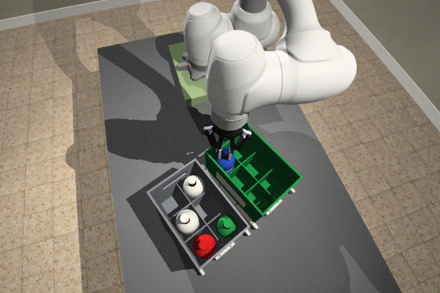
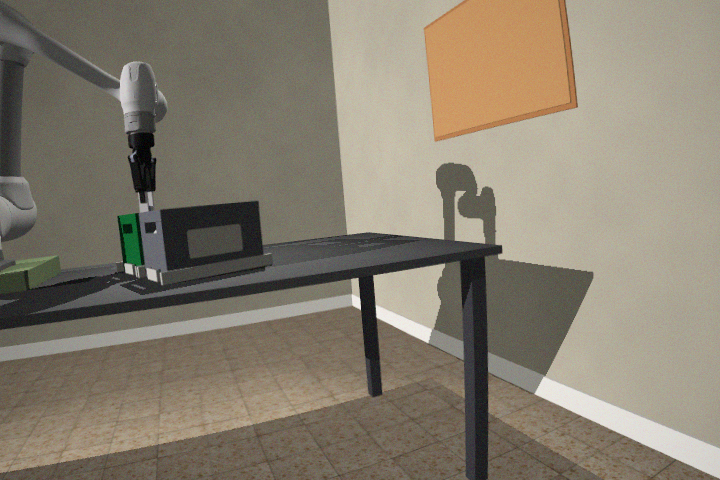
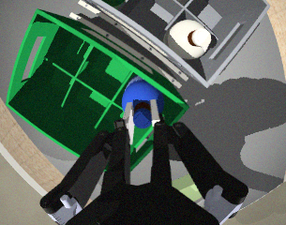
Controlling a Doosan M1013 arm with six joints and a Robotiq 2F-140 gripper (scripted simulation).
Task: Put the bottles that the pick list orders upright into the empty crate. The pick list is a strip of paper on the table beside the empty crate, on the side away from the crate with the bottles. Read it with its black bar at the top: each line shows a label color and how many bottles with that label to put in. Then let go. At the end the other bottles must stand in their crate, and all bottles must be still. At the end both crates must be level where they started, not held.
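Now: the blue bottle 8 cm below my hand. Round my hand: green bottle (20 cm ahead, 7 cm to the right, 11 cm below); then grey crate (13 cm ahead, 14 cm to the right, 12 cm below); then green crate (6 cm ahead, 7 cm to the left, 12 cm below).
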